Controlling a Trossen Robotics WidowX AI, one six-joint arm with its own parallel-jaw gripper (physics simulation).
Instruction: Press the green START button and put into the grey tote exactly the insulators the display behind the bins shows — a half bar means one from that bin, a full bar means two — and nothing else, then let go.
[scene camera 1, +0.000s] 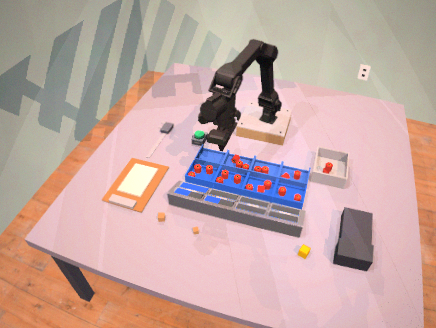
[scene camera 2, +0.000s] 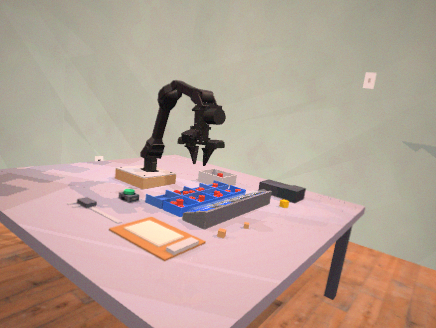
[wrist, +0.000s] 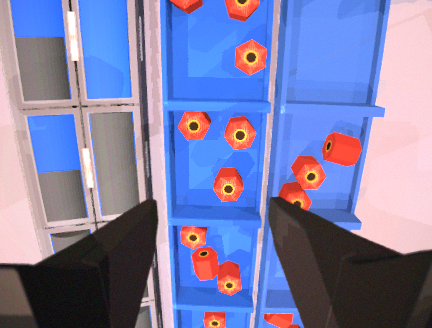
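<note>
My gripper (scene camera 1: 220, 145) (scene camera 2: 199, 164) (wrist: 213, 208) is partly open and empty, above the left part of the blue bins (scene camera 1: 212, 158) (scene camera 2: 157, 201) (wrist: 330, 55). Red insulators stand or lie in the bins; the back left bin is empty. In the wrist view, one insulator (wrist: 228, 185) shows between the fingertips, well below them. The display (scene camera 1: 235, 212) (scene camera 2: 227, 212) (wrist: 82, 125) has half bars in the two upper left cells, a full bar top right and grey below it. The grey tote (scene camera 1: 327, 179) (scene camera 2: 210, 178) holds red insulators (scene camera 1: 328, 166) (scene camera 2: 220, 175), overlapping. The green button (scene camera 1: 199, 134) (scene camera 2: 129, 191) is beside the bins.
A black block (scene camera 1: 354, 237) (scene camera 2: 281, 190) is at the right. A yellow cube (scene camera 1: 304, 251) and small orange cubes (scene camera 1: 161, 217) (scene camera 1: 195, 230) lie in front. An orange clipboard (scene camera 1: 155, 190) (scene camera 2: 120, 230) and a grey-headed tool (scene camera 1: 167, 127) (scene camera 2: 87, 202) lie left of the bins.
</note>
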